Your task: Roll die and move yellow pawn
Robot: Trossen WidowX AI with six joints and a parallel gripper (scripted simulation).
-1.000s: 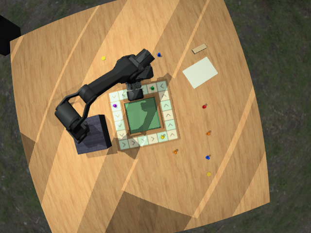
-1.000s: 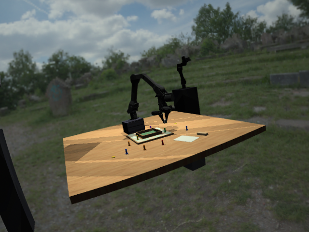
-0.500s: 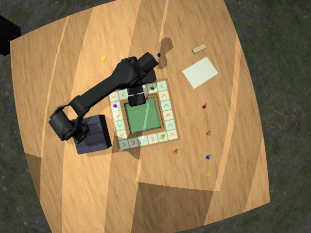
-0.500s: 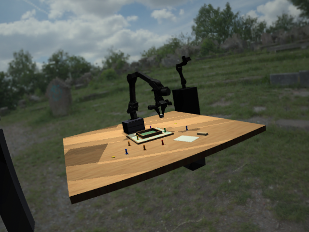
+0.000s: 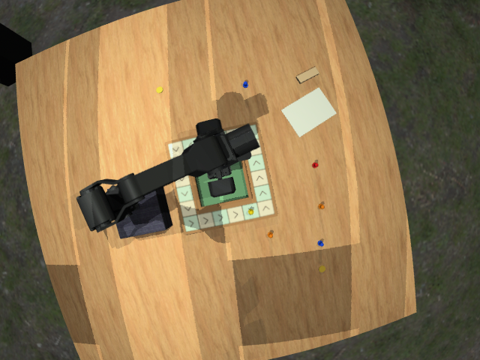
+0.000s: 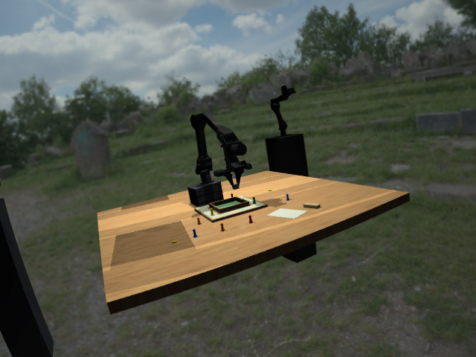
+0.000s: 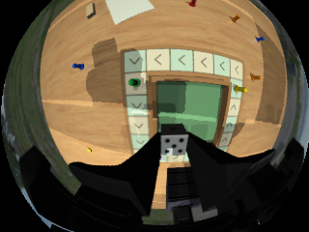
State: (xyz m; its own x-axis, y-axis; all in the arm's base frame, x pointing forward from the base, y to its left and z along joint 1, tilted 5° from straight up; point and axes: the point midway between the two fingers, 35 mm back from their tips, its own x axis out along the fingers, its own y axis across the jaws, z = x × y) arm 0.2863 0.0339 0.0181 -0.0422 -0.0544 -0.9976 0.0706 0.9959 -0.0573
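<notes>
Now: gripper tip 40 mm short of the yellow pawn, 170 mm to the left of it and 80 mm above it. Also, from my gripper tip: green pawn 60 mm ahead, 60 mm to the left, 80 mm below; green tray 20 mm behind, 50 mm to the right, 100 mm below; white die right at my gripper tip.
</notes>
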